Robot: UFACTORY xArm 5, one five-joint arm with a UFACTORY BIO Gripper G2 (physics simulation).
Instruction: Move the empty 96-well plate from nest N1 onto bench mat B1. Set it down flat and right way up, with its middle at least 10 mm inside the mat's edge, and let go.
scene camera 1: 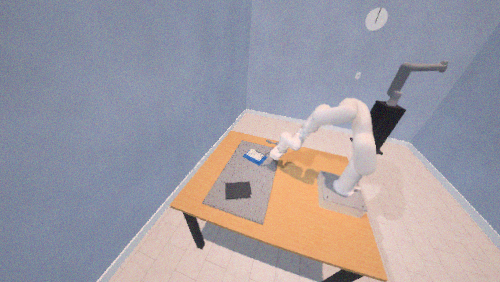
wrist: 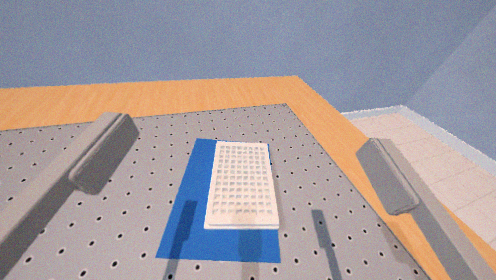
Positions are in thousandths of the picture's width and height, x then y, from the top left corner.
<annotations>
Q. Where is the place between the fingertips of the gripper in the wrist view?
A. At 511, 480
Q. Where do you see a white 96-well plate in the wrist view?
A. At 487, 705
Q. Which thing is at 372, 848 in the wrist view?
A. A blue bench mat B1.
</annotations>
